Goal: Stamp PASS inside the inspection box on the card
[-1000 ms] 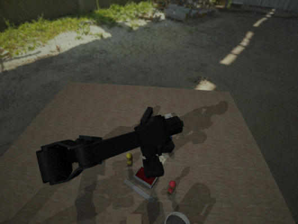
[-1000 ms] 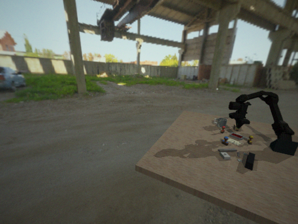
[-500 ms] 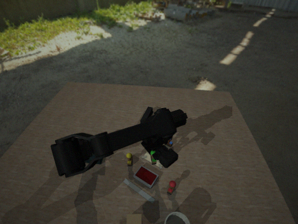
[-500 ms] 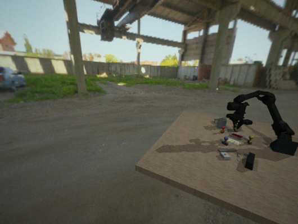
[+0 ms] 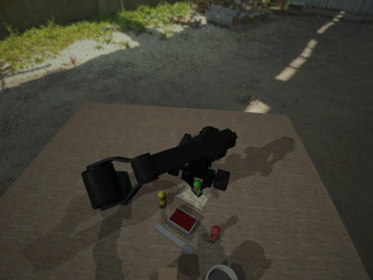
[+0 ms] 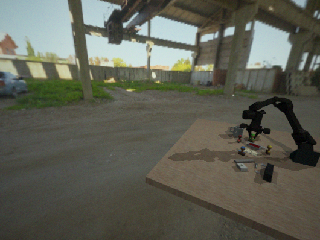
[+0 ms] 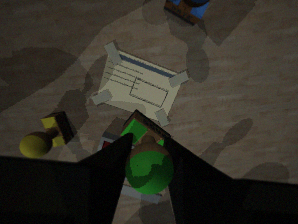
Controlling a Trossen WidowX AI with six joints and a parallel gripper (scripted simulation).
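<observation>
Now: the cream card 30 mm to the left of my gripper tip and 100 mm below it. The rest, counted from my gripper tip: yellow stamp 120 mm behind, 70 mm below; green stamp right at my gripper tip; ink pad 50 mm behind, 70 mm to the right, 90 mm below.
</observation>
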